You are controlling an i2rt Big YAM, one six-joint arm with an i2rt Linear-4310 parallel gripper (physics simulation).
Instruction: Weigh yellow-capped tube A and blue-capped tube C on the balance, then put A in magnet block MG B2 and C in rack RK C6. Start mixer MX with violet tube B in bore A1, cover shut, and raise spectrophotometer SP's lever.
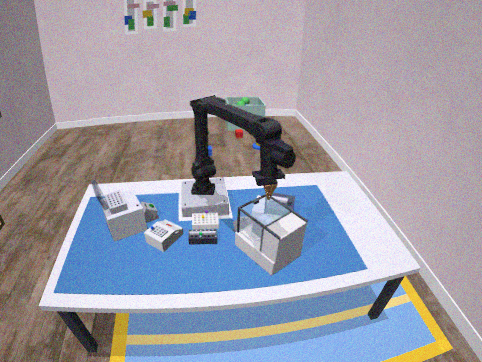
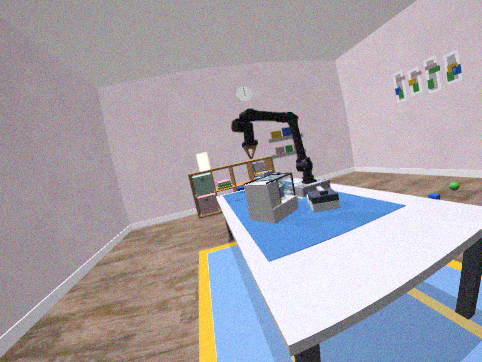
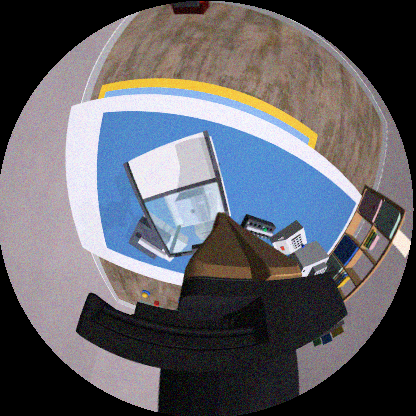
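Pixels of known places: gripper, fingertip midpoint: [image 1: 268,199] [image 2: 251,159] [image 3: 218,217]; arm's base, origin of the base link: [image 1: 203,190] [image 2: 309,182].
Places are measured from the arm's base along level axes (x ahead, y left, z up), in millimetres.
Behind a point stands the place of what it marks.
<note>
My gripper [image 1: 270,191] {x 426, y 303, z 268 mm} [image 2: 250,156] {x 426, y 303, z 268 mm} [image 3: 218,217] {x 426, y 303, z 268 mm} is shut and empty, above the back side of the glass-walled balance [image 1: 289,245] {x 449, y 407, z 63 mm} [image 2: 262,202] {x 423, y 437, z 43 mm} [image 3: 160,167] {x 406, y 400, z 137 mm}. The balance's pan [image 3: 193,211] shows through glass. The white rack [image 1: 205,224] {x 230, y 41, z -40 mm} holds yellow-capped tube A [image 1: 203,217] {x 208, y 30, z -15 mm} and violet-capped tube B [image 1: 206,212] {x 167, y 39, z -16 mm}. The dark magnet block [image 1: 202,240] {x 338, y 42, z -42 mm} [image 3: 256,223] {x 325, y 66, z -30 mm} stands in front of it, with a green cap. A blue spot, perhaps tube C's cap [image 1: 153,228] {x 350, y -178, z 15 mm}, shows on a small white block device [image 1: 165,242] {x 395, y -115, z -21 mm}. The left grey device, apparently the mixer [image 1: 126,222] {x 333, y -319, z 19 mm} [image 3: 312,251] {x 339, y -326, z -1 mm}, has its cover [image 1: 97,191] {x 353, y -420, z 199 mm} raised.
A grey device, perhaps the spectrophotometer [image 1: 287,200] {x 98, y 432, z 31 mm} [image 3: 145,240] {x 99, y 408, z 21 mm}, stands behind the balance; its lever is unclear. A small grey unit [image 1: 150,211] {x 204, y -238, z -8 mm} with a green button stands beside the mixer. The arm's base [image 1: 205,202] {x 107, y 26, z -1 mm} is behind the rack. The balance's dark-edged frame rises below the gripper.
</note>
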